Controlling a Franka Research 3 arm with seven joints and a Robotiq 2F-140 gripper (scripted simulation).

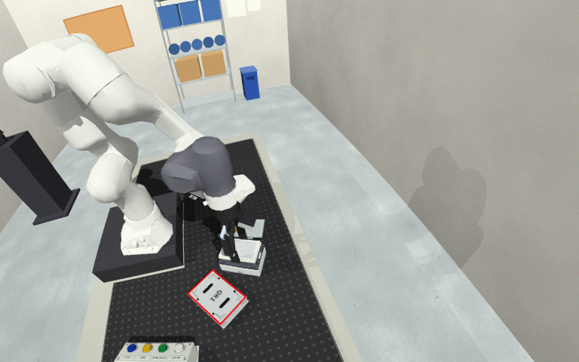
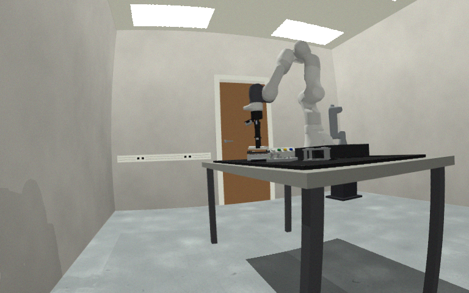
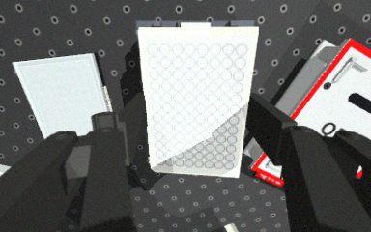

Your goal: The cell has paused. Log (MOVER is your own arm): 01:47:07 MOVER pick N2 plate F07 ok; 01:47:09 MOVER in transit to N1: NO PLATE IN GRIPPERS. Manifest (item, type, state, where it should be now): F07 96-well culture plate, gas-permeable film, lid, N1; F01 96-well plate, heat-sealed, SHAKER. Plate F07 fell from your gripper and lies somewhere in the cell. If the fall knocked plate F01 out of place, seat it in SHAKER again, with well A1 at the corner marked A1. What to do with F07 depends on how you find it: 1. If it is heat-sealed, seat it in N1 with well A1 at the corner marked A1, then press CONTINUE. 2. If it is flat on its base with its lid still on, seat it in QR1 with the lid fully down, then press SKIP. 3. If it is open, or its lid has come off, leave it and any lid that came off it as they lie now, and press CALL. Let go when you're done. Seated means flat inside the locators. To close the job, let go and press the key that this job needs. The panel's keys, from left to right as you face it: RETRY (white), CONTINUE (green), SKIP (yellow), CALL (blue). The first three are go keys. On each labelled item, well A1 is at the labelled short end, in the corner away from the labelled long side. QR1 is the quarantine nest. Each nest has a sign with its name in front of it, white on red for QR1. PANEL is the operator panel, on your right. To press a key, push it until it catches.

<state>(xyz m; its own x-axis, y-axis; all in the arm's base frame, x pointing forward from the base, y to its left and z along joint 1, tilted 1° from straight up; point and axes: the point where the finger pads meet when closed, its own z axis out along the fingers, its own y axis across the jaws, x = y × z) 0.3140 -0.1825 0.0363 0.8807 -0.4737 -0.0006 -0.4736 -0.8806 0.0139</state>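
The white 96-well plate is 2 cm below my hand. The rest, counted from my hand: pale flat rectangular piece 5 cm ahead, 14 cm to the left, 9 cm below; then white retry key 24 cm behind, 27 cm to the right, 4 cm below; then green continue key 29 cm behind, 26 cm to the right, 4 cm below.
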